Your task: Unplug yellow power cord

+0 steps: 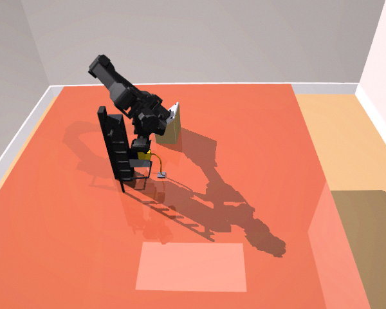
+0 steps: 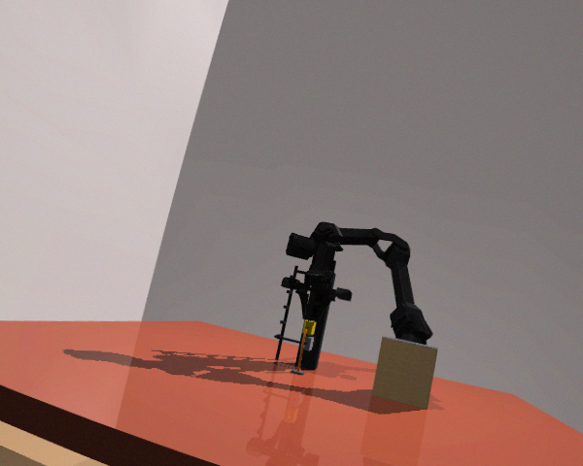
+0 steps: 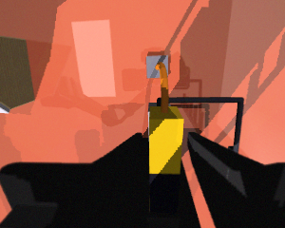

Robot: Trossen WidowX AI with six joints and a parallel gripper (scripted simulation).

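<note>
Now: gripper tip 3 cm to the left of the yellow plug and 1 cm above it. Round my gripper tip: black power strip: 11 cm to the right, 1 cm above.
</note>
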